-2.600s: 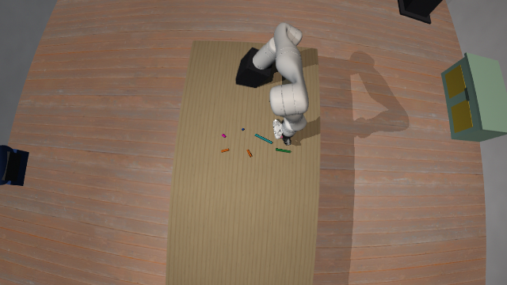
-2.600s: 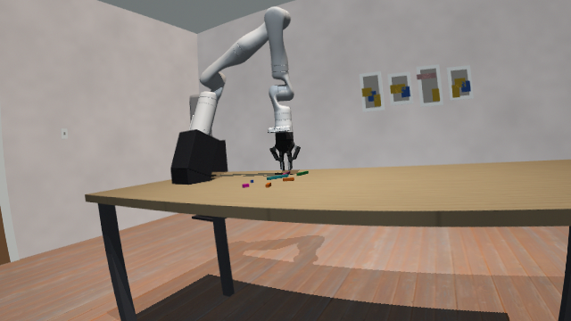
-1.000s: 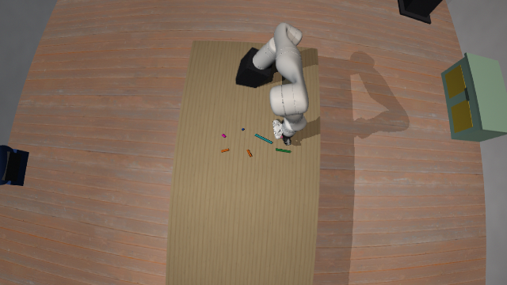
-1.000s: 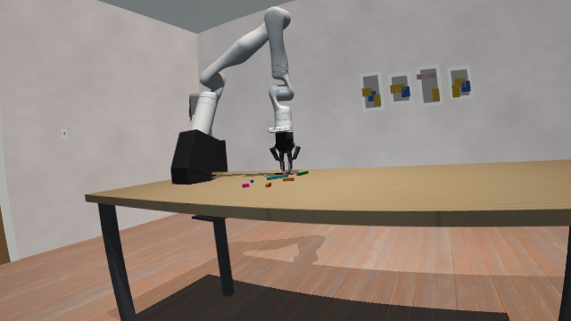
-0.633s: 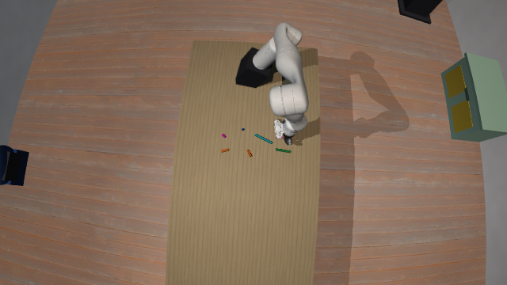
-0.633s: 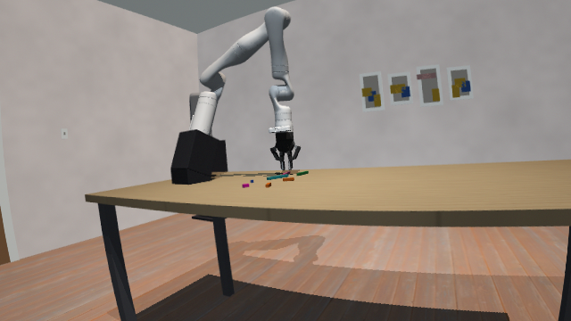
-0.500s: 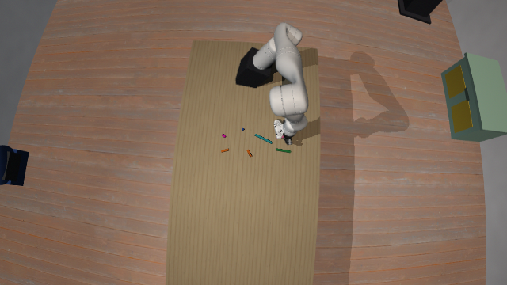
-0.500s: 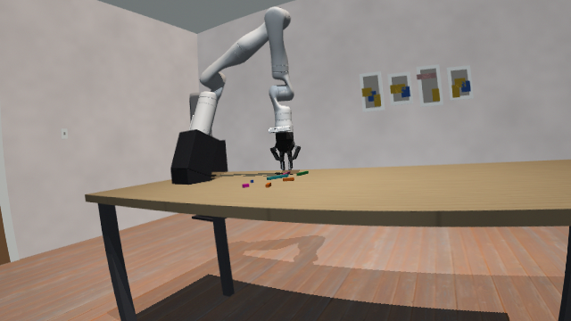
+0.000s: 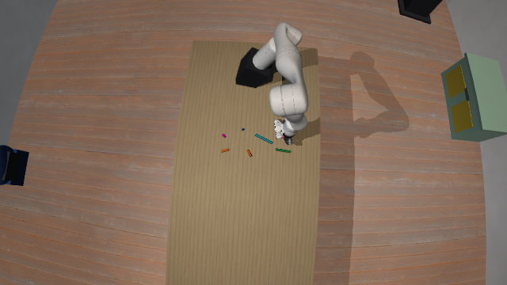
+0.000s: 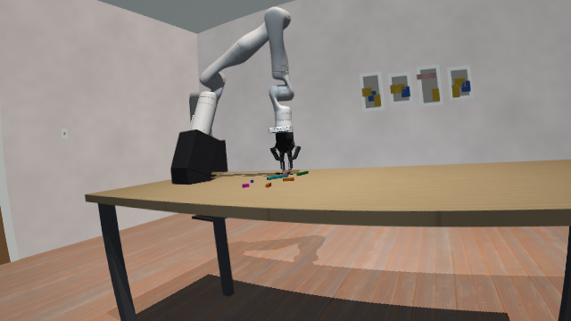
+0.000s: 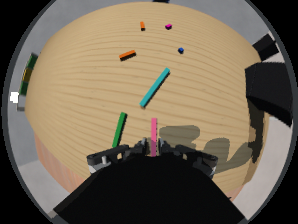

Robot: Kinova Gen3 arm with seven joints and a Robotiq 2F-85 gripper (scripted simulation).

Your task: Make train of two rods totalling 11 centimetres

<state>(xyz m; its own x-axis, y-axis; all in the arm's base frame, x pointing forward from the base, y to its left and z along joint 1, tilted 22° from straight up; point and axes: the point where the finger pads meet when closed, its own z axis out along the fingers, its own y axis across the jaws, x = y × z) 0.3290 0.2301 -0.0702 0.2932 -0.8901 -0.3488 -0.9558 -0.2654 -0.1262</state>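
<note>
My gripper is now 30 mm above the pink rod. From my hand the other things lie so: turquoise rod (110 mm to the right, 30 mm below, 30 mm ahead); then green rod (70 mm ahead, 30 mm below); then blue rod (230 mm to the right, 30 mm below, 10 mm behind).
</note>
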